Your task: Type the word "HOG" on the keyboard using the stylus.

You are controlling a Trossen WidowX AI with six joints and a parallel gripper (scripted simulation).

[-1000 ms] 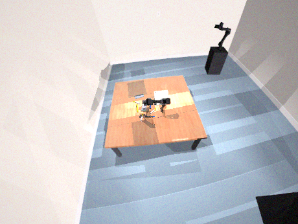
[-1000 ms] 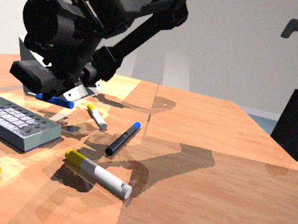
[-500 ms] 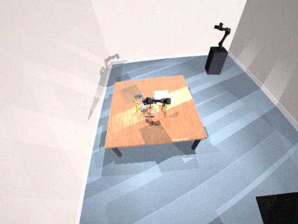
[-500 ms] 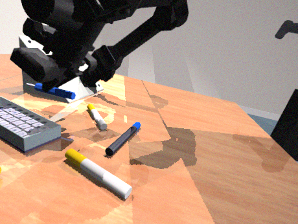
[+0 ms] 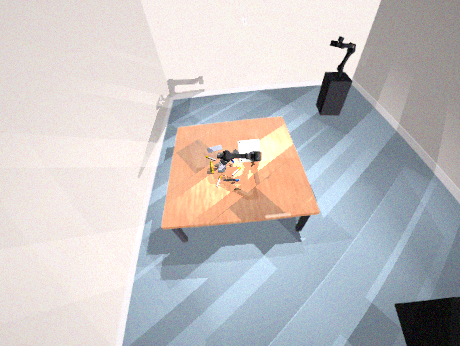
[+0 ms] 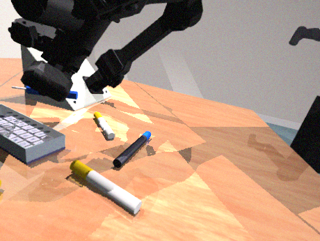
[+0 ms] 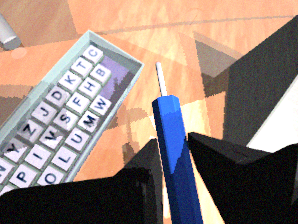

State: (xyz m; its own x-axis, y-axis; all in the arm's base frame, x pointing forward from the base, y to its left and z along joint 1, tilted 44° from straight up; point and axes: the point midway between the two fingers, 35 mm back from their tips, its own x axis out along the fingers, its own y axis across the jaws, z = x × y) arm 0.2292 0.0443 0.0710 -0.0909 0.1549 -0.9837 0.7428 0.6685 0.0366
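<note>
Right now the yellow marker is 190 mm ahead of my gripper tip, 60 mm to the left of it and 60 mm below it. From my gripper tip the other things lie so: blue stylus (10 mm ahead, 10 mm to the right).
</note>
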